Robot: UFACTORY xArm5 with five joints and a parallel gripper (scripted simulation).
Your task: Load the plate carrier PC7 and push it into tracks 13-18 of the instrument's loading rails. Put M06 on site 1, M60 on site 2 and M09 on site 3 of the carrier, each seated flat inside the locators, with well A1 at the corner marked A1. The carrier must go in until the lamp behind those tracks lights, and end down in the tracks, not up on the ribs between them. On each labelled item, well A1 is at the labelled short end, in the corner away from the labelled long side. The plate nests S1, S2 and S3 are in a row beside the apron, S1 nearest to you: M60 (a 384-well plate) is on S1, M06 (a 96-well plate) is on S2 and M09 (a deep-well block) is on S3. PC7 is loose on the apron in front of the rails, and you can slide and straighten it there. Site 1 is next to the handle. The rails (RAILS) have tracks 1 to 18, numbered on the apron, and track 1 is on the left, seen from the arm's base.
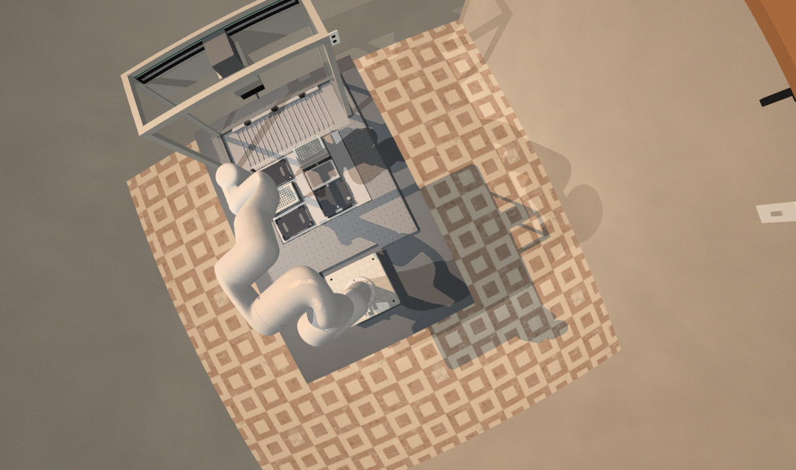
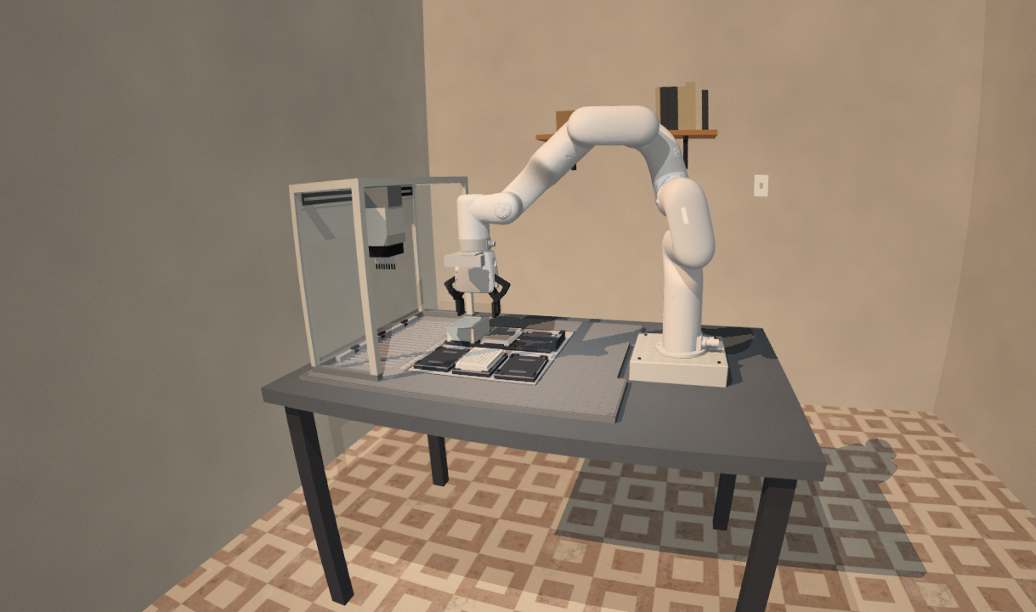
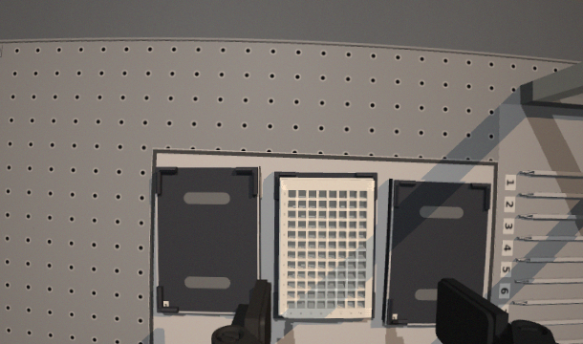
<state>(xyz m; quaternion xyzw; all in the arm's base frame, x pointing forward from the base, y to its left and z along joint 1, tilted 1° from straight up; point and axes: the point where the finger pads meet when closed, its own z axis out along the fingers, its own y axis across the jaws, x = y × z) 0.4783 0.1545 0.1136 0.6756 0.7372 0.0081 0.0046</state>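
The white plate lies 12 cm below my hand. The rest, counted from my hand: plate carrier PC7: 2 cm ahead, 19 cm to the right, 13 cm below; plate nest S3: 11 cm ahead, 14 cm below; plate nest S1: 11 cm behind, 1 cm to the right, 14 cm below.
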